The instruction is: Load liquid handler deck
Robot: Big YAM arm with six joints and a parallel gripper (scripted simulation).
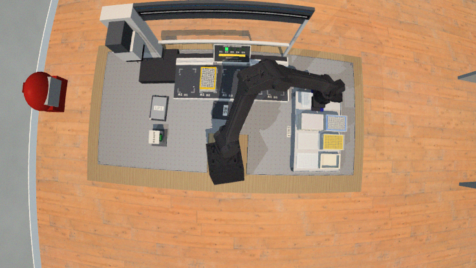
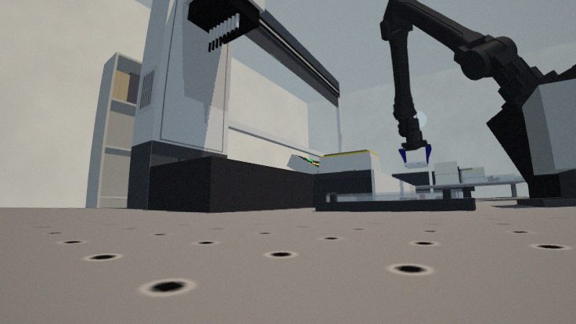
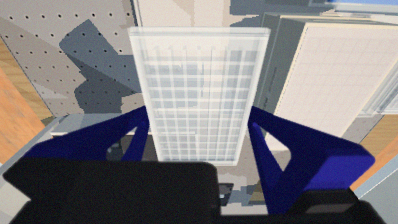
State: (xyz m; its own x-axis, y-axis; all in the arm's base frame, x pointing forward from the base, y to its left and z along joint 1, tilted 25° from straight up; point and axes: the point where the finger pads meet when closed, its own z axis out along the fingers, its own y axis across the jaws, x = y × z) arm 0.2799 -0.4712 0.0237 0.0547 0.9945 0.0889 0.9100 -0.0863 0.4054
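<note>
The white sealed block lies 11 cm behind my hand and 4 cm below it. Also, from my hand: shelf 16 cm behind, 10 cm below, 6 cm to the right; then clear tip rack cover 21 cm behind, 8 cm below, 1 cm to the left; then sample plate 1 cm below.
</note>
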